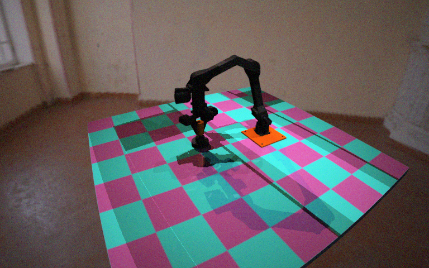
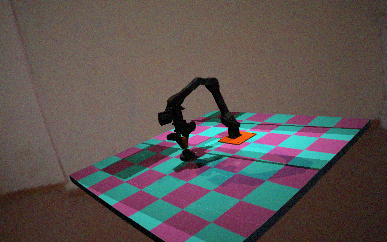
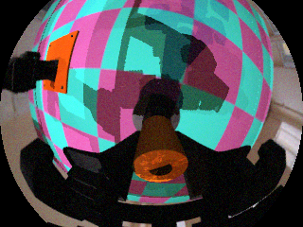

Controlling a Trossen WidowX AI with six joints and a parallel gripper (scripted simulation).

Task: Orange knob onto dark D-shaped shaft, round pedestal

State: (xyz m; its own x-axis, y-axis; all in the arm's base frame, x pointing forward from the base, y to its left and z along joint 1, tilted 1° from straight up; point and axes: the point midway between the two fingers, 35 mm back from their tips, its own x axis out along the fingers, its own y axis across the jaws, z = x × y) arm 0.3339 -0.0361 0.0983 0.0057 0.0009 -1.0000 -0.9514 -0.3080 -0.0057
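Right now my gripper tip is 20 mm below the orange knob. Round my gripper tip: round pedestal 40 mm below.
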